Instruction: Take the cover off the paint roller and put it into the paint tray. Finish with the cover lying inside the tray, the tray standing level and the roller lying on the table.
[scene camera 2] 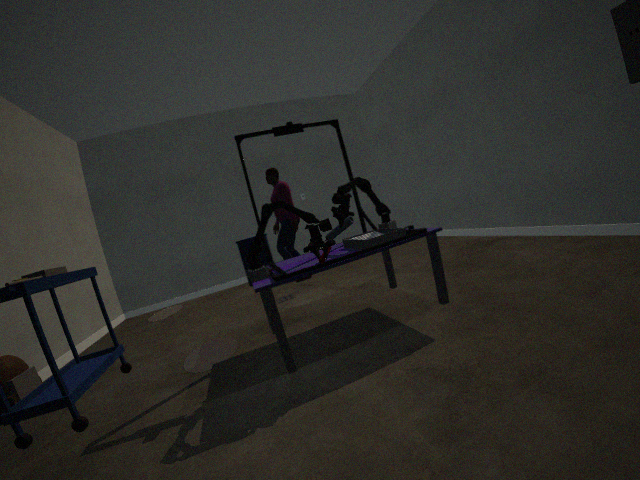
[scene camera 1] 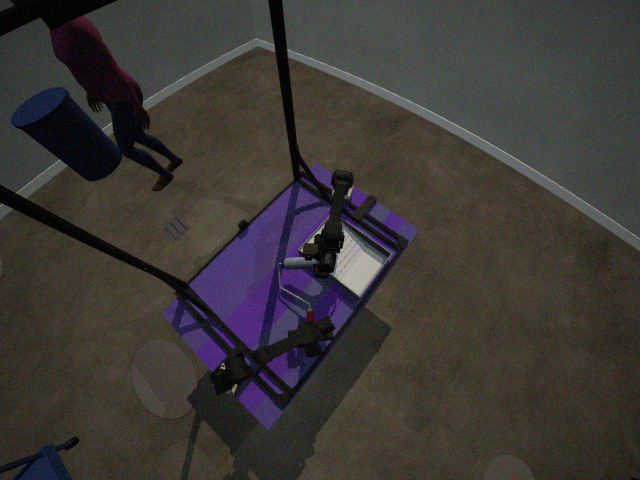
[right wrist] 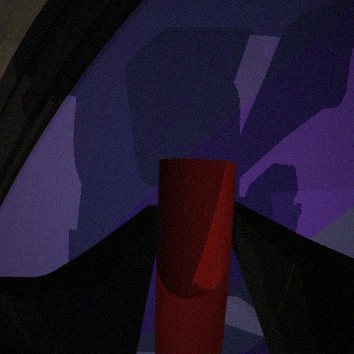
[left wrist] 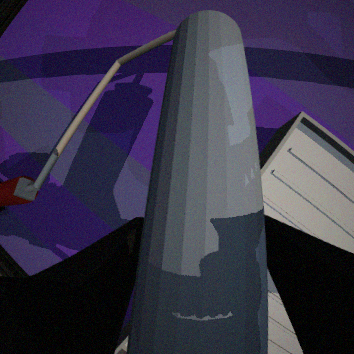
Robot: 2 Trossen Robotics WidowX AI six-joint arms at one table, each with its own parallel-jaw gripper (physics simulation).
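Places are measured from the left arm's base along level axes (x ahead, y left, z up), in metres.
Pixels of known places: left gripper, between the fingertips: (scene camera 2: pixel 342 227) (scene camera 1: pixel 314 263) (left wrist: pixel 200 224); right gripper, between the fingertips: (scene camera 2: pixel 323 260) (right wrist: pixel 191 211); left arm's base, origin of its link: (scene camera 2: pixel 386 222); right arm's base, origin of its link: (scene camera 2: pixel 256 268).
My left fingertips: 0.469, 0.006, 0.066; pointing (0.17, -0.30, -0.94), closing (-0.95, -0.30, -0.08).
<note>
Ahead of a thing's pixels: the offset from my left fingertips to its top centre, as dx, dy, dz. "spot": to the spot under its first point. Level surfaces: height alone.
The grey-blue cover (scene camera 1: pixel 297 262) (scene camera 2: pixel 340 228) (left wrist: pixel 207 130) is on the roller, whose bent wire frame {spot: +0.151, -0.047, -0.087} (scene camera 1: pixel 294 295) (left wrist: pixel 87 108) meets its far end. The roller is held above the table, with its shadow below. My left gripper (scene camera 1: pixel 316 264) (left wrist: pixel 200 224) is shut on the cover, towards the end away from the wire. My right gripper (scene camera 2: pixel 321 252) (right wrist: pixel 191 211) is shut on the roller's red handle (scene camera 1: pixel 310 314) (left wrist: pixel 17 191) (right wrist: pixel 195 235). The white paint tray {-0.134, +0.110, -0.089} (scene camera 1: pixel 361 268) (scene camera 2: pixel 377 241) (left wrist: pixel 320 175) stands on the table, partly hidden under my left arm in scene camera 1.
The purple table {dz -0.154} (scene camera 1: pixel 232 268) carries a black frame with a tall post (scene camera 1: pixel 284 93) near my left arm's base. Frame bars run along both short sides. A person (scene camera 1: pixel 95 62) (scene camera 2: pixel 282 201) stands beyond the table. A blue barrel (scene camera 1: pixel 67 134) and a blue cart (scene camera 2: pixel 77 382) are on the floor.
</note>
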